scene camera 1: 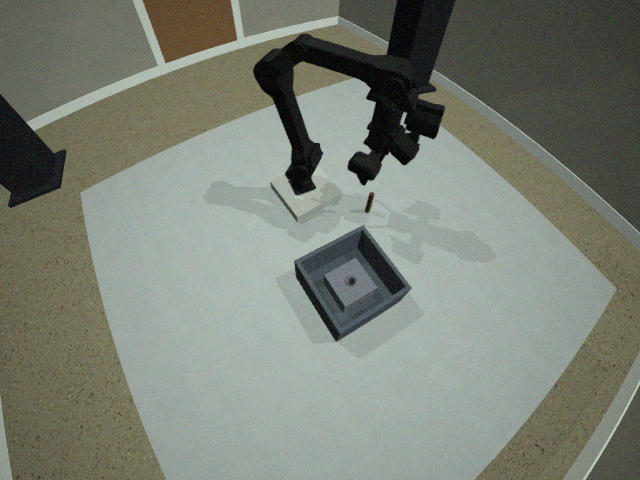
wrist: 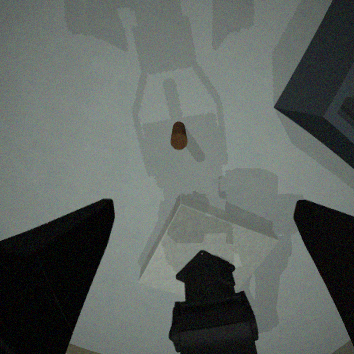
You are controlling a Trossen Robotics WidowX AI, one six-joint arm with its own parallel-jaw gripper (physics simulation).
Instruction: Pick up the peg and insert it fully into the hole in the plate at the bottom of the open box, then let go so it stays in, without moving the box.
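Pixels of known places: gripper, fingertip midpoint: (wrist: pixel 206 209); arm's base, origin of the base link: (scene camera 1: pixel 302 184) (wrist: pixel 204 271).
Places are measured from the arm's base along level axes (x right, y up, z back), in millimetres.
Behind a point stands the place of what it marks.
Note:
The peg (scene camera 1: pixel 369 202) @(x -142, y 21, z -148 mm) (wrist: pixel 179 136) @(x -148, y 51, z -146 mm) is a small brown cylinder standing upright on the pale mat, between the arm's base and the box. The open grey box (scene camera 1: pixel 315 302) @(x 108, y 20, z -348 mm) (wrist: pixel 312 117) @(x -61, y 45, z -231 mm) stands beside it; in the wrist view a corner of it shows at the right. The light grey plate (scene camera 1: pixel 341 273) @(x 25, y 28, z -310 mm) lies at the box's bottom, and its round hole (scene camera 1: pixel 350 281) shows empty. My gripper (scene camera 1: pixel 363 181) @(x -129, y 137, z -139 mm) (wrist: pixel 206 209) @(x -129, y 137, z -139 mm) is open and empty, above the mat close to the peg. In the wrist view the peg appears above and a little left of the midpoint between the fingertips.
The arm's pale square base plate (scene camera 1: pixel 298 211) @(x 45, y -1, z -86 mm) (wrist: pixel 160 270) @(x -55, y 1, z 34 mm) stands on the mat (scene camera 1: pixel 232 372) @(x 343, y -29, z -416 mm) behind the box. A dark pillar (scene camera 1: pixel 419 41) stands behind the arm and another dark pillar (scene camera 1: pixel 23 149) at the left. Shadows of the arm fall around the peg.

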